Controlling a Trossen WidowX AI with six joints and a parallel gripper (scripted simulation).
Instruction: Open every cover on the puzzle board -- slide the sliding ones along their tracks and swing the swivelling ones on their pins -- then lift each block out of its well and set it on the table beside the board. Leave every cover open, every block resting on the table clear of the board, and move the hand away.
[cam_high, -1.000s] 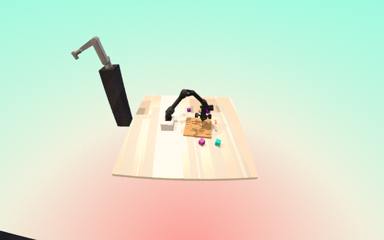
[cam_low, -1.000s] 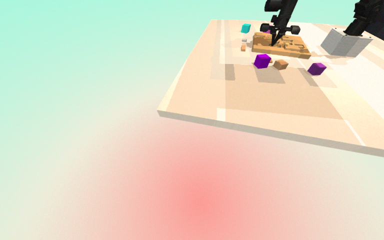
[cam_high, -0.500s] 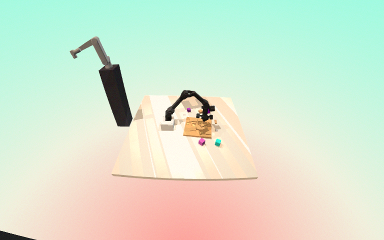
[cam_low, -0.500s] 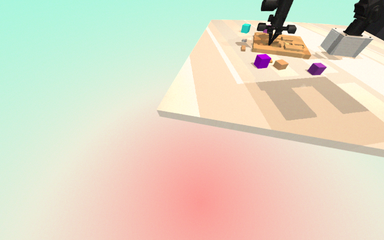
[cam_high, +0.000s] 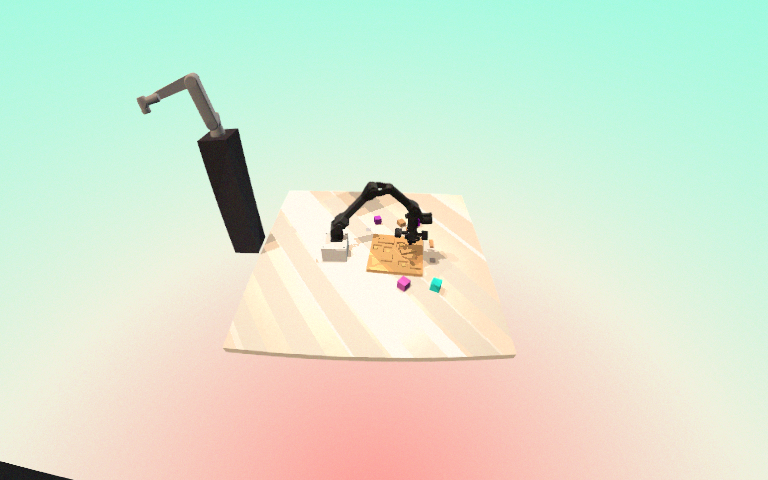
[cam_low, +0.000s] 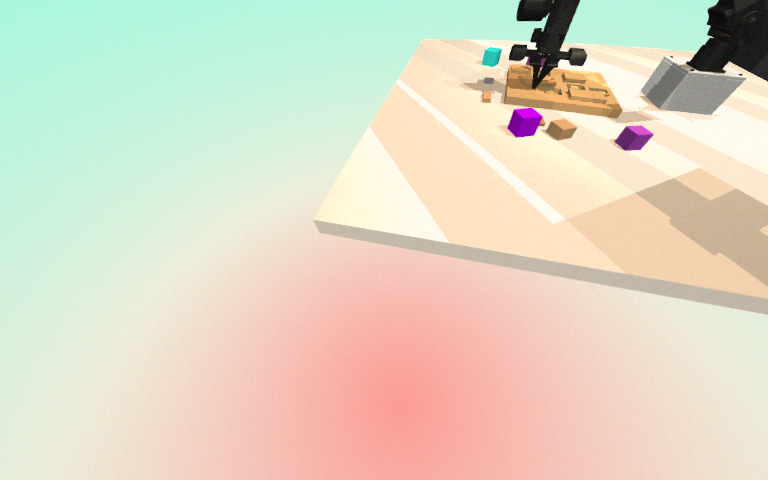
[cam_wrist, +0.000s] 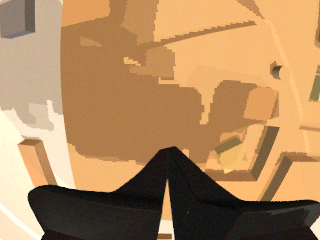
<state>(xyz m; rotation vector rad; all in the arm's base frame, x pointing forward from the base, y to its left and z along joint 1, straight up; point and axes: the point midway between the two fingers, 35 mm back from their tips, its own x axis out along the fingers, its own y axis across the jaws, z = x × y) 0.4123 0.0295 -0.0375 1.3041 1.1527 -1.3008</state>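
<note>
Right now my gripper tip is 12 cm short of the small grey piece, 10 cm to the left of it and 2 cm above it. Round my gripper tip: magenta block 6 cm behind, 29 cm to the right; then dark purple block 18 cm behind, 24 cm to the left; then small orange piece 13 cm ahead, 4 cm to the left, 2 cm below.
</note>
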